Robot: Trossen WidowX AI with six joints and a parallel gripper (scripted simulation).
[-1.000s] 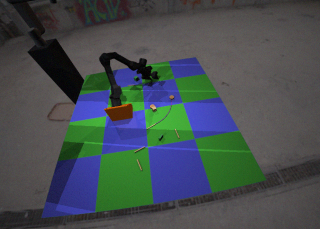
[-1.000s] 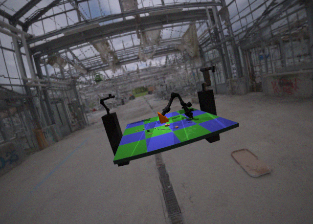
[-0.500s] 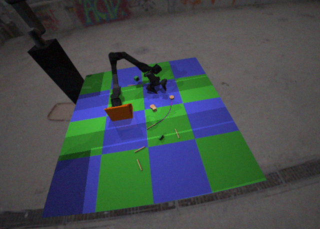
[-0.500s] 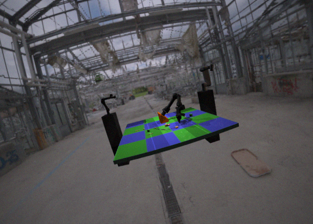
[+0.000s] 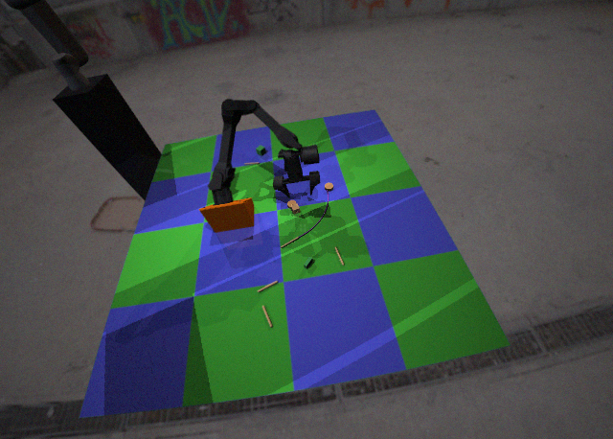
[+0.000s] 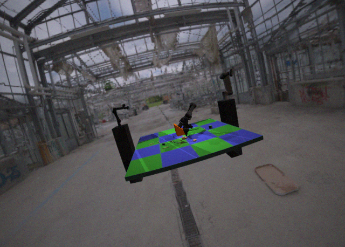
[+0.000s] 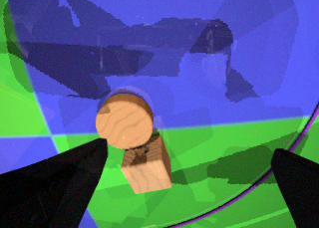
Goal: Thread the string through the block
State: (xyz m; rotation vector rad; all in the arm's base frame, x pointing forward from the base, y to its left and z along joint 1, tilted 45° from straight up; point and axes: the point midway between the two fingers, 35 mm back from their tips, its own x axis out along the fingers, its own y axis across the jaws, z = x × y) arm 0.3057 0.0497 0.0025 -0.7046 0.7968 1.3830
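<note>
Now: gripper tip 40 mm to the left of the wooden block, 30 mm past it and 30 mm above it. The rest, counted from my gripper tip: thin wooden stick (180 mm to the right, 50 mm behind, 40 mm below); round wooden button (130 mm ahead, 70 mm to the left, 40 mm below); purple string (170 mm to the right, 40 mm below, 30 mm behind).
</note>
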